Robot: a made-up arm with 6 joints. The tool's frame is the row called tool. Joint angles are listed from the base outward. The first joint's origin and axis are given. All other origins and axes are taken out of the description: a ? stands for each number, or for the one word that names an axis. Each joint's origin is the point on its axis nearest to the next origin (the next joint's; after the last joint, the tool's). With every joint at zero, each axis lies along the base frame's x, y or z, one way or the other. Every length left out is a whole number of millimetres.
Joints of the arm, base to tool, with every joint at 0 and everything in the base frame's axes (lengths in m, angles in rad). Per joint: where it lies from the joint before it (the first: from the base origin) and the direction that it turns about. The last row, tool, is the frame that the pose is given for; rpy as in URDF.
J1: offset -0.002 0.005 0.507 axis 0 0 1
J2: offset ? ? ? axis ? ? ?
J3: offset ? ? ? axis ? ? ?
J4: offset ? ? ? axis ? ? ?
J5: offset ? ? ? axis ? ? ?
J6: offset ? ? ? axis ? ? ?
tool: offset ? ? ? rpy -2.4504 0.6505 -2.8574
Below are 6 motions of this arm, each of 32 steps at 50 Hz.
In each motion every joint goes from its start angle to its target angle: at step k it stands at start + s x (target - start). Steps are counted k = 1, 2, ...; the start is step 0. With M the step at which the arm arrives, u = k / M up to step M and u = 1 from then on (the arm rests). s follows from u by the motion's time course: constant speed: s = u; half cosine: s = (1 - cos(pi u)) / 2; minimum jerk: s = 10 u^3 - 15 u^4 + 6 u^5.
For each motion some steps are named. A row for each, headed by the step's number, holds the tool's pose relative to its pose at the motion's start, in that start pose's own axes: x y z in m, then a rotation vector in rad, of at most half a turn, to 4 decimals.
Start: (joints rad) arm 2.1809 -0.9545 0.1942 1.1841 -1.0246 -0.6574
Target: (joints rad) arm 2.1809 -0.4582 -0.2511 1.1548 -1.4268 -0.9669
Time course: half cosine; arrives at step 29
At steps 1, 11, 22, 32:
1: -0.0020 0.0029 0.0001 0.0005 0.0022 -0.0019
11: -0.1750 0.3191 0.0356 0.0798 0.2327 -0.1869
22: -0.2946 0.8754 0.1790 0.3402 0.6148 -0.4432
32: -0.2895 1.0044 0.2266 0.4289 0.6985 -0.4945

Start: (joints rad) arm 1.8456 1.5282 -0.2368 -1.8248 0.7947 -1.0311
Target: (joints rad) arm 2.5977 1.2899 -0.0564 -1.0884 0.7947 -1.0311
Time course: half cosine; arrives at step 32
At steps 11, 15, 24, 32:
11: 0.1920 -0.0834 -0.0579 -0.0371 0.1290 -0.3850
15: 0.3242 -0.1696 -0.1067 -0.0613 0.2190 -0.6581
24: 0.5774 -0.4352 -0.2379 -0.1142 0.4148 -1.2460
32: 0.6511 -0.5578 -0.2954 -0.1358 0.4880 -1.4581

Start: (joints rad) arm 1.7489 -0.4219 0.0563 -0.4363 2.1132 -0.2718
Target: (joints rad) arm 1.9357 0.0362 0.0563 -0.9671 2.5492 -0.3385
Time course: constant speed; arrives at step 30
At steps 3, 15, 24, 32:
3: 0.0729 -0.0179 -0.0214 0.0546 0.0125 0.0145
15: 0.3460 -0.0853 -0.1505 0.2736 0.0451 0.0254
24: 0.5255 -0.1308 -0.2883 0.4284 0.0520 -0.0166
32: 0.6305 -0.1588 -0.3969 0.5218 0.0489 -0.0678

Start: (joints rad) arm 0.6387 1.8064 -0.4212 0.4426 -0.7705 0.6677
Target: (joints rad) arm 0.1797 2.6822 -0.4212 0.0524 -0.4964 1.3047
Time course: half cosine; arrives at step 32
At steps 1, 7, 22, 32:
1: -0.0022 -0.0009 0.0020 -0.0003 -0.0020 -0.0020
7: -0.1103 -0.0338 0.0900 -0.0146 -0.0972 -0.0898
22: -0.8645 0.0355 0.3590 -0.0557 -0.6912 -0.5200
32: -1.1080 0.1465 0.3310 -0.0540 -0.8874 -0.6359

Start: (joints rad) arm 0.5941 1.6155 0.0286 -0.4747 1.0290 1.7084
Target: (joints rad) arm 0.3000 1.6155 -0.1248 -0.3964 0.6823 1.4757
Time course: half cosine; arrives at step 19
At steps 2, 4, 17, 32:
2: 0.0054 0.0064 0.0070 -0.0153 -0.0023 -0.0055
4: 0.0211 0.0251 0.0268 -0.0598 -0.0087 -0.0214
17: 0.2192 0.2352 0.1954 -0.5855 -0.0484 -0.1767
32: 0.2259 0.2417 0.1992 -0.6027 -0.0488 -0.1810

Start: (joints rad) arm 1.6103 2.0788 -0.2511 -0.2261 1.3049 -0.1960
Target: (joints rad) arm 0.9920 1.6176 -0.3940 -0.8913 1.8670 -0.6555
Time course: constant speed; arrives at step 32
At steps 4, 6, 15, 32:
4: -0.0289 -0.0676 -0.0387 -0.0271 -0.0286 0.2111
6: -0.0408 -0.1037 -0.0569 -0.0373 -0.0438 0.3158
15: -0.0711 -0.2806 -0.1290 -0.0511 -0.1203 0.7770
32: -0.0161 -0.6428 -0.2295 0.1018 -0.2983 1.5721

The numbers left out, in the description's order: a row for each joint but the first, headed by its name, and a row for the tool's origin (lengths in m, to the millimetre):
J2: xyz -0.026 0.038 0, axis 0 1 0
J3: xyz 0.025 0 1.324, axis 0 -1 0
J4: xyz 0.797 0 0.03, axis -1 0 0
J5: xyz 0 -0.128 0.014, axis 0 -1 0
J6: xyz 0.001 0 0.017, axis -1 0 0
tool: xyz 0 -0.003 -0.014

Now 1 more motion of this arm.
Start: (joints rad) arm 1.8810 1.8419 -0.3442 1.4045 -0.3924 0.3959
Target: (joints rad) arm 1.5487 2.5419 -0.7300 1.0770 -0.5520 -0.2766
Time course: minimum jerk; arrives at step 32
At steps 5, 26, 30, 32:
5: -0.0324 0.0144 0.0105 -0.0378 -0.0230 -0.0025
26: -0.8513 0.4702 -0.1739 -1.0779 -0.4489 -0.4743
30: -0.8767 0.4895 -0.2026 -1.1152 -0.4533 -0.5179
32: -0.8779 0.4904 -0.2040 -1.1169 -0.4534 -0.5200

